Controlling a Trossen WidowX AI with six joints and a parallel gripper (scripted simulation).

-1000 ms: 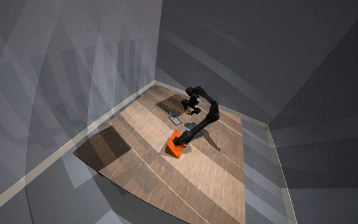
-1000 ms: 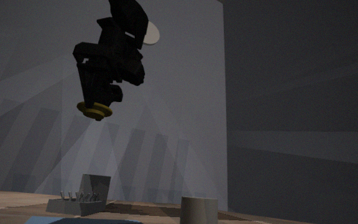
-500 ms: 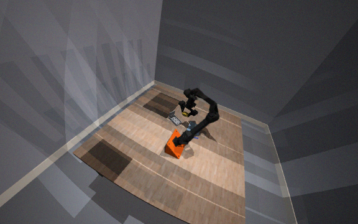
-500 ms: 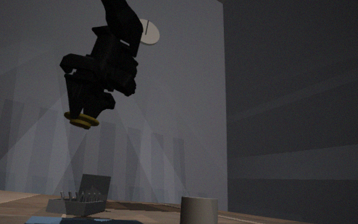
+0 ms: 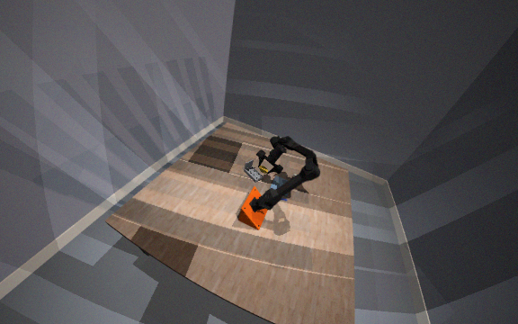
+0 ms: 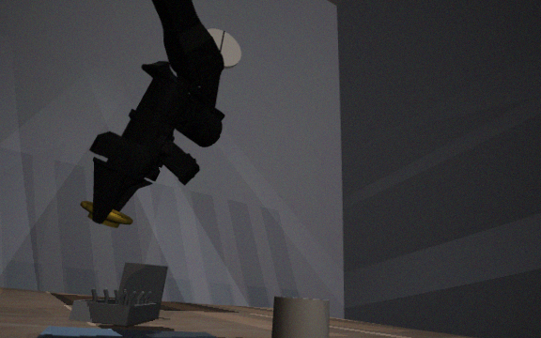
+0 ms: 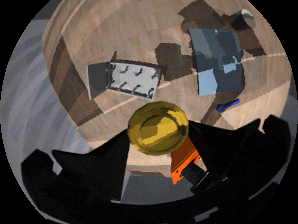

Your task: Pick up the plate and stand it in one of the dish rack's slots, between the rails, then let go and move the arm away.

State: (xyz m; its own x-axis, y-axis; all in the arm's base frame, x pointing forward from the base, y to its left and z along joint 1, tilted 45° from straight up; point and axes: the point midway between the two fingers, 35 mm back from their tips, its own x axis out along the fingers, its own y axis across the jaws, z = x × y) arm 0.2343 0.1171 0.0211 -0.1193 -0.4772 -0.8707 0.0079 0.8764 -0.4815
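Now: the grey dish rack 40 mm ahead of my gripper tip, 70 mm to the left of it and 100 mm below it. Also, from my gripper tip: blue utensil 40 mm behind, 180 mm to the right, 120 mm below; yellow plate 10 mm above; blue mat 70 mm ahead, 140 mm to the right, 120 mm below.
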